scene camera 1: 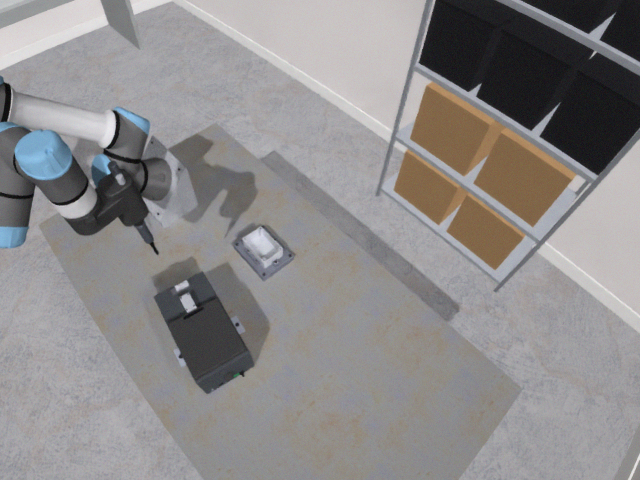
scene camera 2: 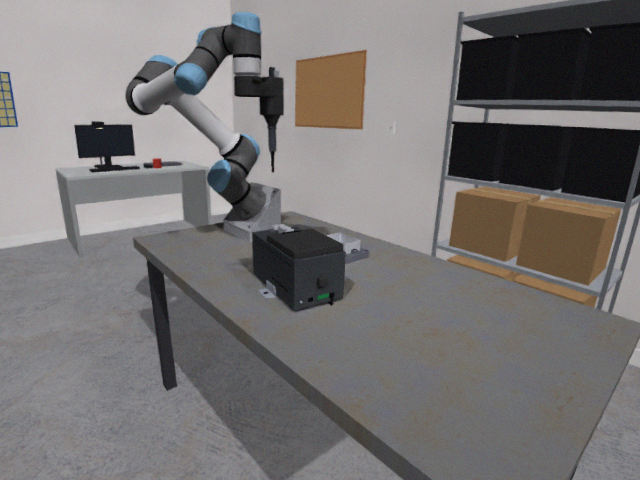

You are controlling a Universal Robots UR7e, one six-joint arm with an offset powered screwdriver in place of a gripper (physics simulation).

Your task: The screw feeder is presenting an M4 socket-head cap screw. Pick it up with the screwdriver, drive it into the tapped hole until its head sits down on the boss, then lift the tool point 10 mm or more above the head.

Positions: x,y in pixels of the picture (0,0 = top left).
Labels:
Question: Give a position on a screw feeder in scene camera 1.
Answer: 171,307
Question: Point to a grey base plate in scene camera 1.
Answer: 285,259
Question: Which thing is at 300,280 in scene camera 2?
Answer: A screw feeder.

